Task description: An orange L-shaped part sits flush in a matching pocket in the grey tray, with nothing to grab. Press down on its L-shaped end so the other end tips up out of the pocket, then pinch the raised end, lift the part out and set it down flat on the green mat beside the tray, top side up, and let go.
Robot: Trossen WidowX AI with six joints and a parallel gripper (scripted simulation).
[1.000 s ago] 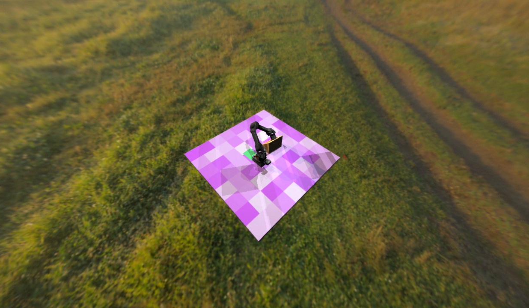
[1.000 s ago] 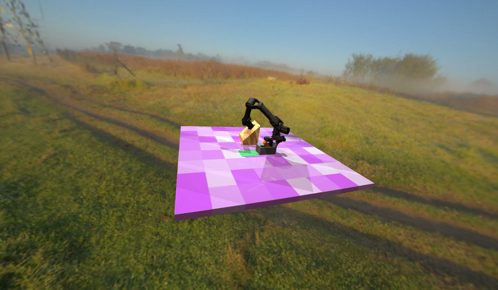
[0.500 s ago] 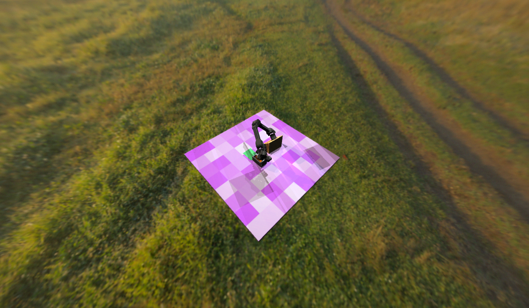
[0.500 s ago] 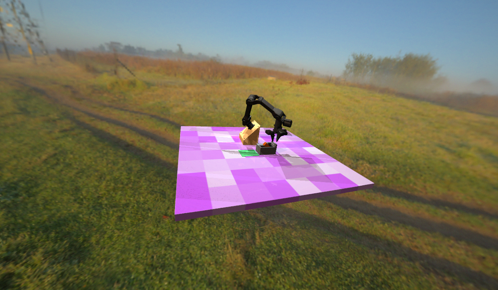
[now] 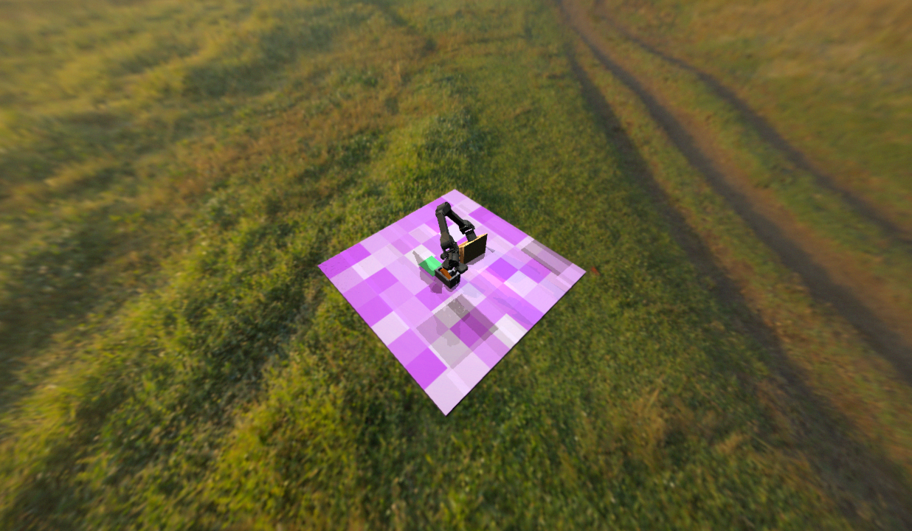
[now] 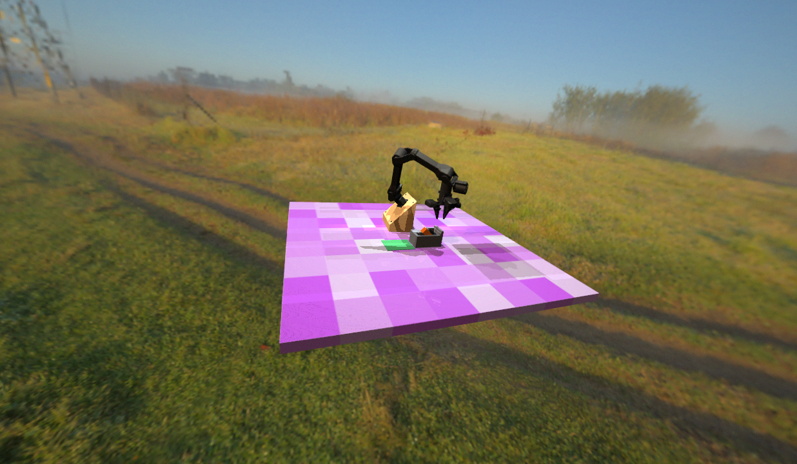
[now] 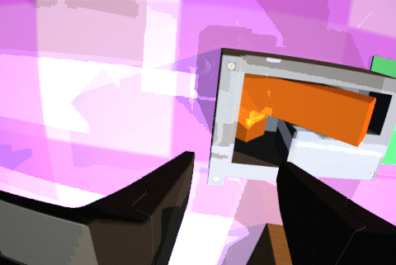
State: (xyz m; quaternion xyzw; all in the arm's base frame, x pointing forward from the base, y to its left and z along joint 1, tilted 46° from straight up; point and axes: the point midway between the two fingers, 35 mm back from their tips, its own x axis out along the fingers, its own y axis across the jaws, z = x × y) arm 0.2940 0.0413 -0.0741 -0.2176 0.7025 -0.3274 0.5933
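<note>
The orange L-shaped part is 10 mm behind my gripper tip, 40 mm to the right of it and 100 mm below it. Round my gripper tip: green mat: 20 mm behind, 220 mm to the right, 160 mm below.
</note>
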